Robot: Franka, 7 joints.
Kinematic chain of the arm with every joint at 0, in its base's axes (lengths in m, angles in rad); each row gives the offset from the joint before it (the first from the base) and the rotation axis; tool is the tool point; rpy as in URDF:
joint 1: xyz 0 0 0.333 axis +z
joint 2: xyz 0 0 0 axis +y
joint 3: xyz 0 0 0.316 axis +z
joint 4: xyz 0.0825 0 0 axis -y
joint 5: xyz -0.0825 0 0.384 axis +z
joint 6: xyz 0 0 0 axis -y
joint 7: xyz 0.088 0 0 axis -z
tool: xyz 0 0 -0.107 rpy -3.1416 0 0
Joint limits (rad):
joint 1: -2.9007..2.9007
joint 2: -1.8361..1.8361
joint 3: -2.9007..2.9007
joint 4: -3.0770..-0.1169
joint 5: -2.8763..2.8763
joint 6: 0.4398..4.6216
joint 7: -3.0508..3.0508
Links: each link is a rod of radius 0.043 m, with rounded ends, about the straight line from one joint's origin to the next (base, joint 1, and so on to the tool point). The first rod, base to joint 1, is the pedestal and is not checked.
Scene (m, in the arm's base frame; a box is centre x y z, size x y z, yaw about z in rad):
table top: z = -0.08
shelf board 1: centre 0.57 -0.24 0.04 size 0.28 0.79 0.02 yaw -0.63
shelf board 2: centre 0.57 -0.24 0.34 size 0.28 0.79 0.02 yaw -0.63
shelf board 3: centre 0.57 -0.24 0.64 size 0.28 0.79 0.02 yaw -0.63
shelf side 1: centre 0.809 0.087 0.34 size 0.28 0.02 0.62 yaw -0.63
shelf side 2: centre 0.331 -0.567 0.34 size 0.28 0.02 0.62 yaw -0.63
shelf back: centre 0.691 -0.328 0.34 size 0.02 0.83 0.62 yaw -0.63
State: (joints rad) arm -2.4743 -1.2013 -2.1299 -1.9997 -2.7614 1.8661 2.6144
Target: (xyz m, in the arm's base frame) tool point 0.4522 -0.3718 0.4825
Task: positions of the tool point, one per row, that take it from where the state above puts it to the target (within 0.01 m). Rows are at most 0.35 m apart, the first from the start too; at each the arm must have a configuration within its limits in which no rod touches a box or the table.
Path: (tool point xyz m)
1: -0.3138 0.5156 0.2305
2: -0.4905 0.2906 0.3595
3: -0.5083 0.0166 0.4685
4: -0.3769 -0.2121 0.5404
5: -0.1572 -0.3276 0.5655
6: 0.0657 -0.3125 0.5433
7: 0.2196 -0.2022 0.4825
8: 0.2662 -0.2459 0.5102
9: 0.3228 -0.2912 0.5205
10: 0.3861 -0.3344 0.5115
11: 0.4522 -0.3718 0.4825

